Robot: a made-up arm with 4 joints. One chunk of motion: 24 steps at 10 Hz.
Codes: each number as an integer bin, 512 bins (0 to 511) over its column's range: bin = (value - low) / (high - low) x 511, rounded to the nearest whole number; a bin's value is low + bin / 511 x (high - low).
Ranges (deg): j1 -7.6..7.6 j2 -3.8..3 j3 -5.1..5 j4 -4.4..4
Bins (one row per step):
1: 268 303 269 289
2: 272 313 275 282
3: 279 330 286 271
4: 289 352 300 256
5: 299 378 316 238
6: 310 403 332 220
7: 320 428 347 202
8: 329 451 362 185
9: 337 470 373 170
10: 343 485 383 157
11: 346 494 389 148
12: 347 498 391 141
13: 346 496 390 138
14: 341 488 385 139
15: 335 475 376 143
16: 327 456 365 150
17: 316 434 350 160
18: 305 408 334 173
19: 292 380 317 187
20: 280 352 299 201
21: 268 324 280 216
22: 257 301 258 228
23: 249 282 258 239
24: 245 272 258 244
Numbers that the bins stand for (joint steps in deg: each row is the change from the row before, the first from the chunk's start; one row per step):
1: 0.372 0.232 0.217 0.351
2: 0.491 0.365 0.335 0.236
3: 0.699 0.591 0.553 0.055
4: 0.996 0.884 0.830 -0.192
5: 1.294 1.230 1.146 -0.488
6: 1.621 1.563 1.462 -0.784
7: 1.919 1.895 1.759 -1.079
8: 2.186 2.202 2.055 -1.359
9: 2.424 2.454 2.272 -1.605
10: 2.603 2.654 2.470 -1.819
11: 2.692 2.774 2.589 -1.967
12: 2.722 2.827 2.628 -2.082
13: 2.692 2.800 2.608 -2.132
14: 2.543 2.694 2.510 -2.115
15: 2.365 2.521 2.332 -2.049
16: 2.127 2.268 2.114 -1.934
17: 1.800 1.975 1.818 -1.770
18: 1.472 1.629 1.502 -1.556
19: 1.086 1.257 1.166 -1.326
20: 0.729 0.884 0.810 -1.096
21: 0.372 0.512 0.434 -0.849
22: 0.045 0.205 -0.001 -0.652
23: -0.193 -0.047 -0.001 -0.471
24: -0.312 -0.180 -0.001 -0.389

